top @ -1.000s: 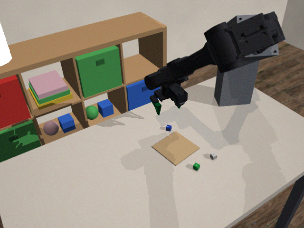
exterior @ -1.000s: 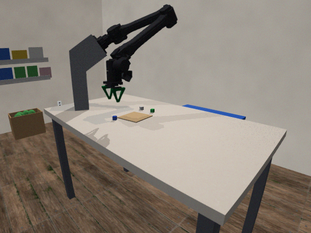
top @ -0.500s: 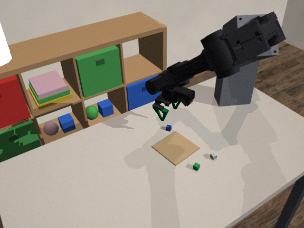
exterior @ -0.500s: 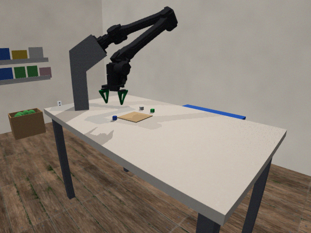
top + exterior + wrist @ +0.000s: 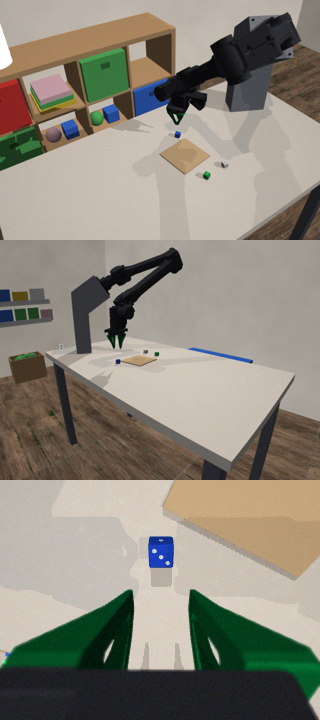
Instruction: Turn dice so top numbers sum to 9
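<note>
The blue die lies 8 cm below my hand. From my hand the other things lie so: tan mat 11 cm to the left, 9 cm below, 3 cm ahead; then green die 24 cm to the left, 8 cm below, 2 cm ahead; then white die 23 cm to the left, 8 cm below, 7 cm behind.
</note>
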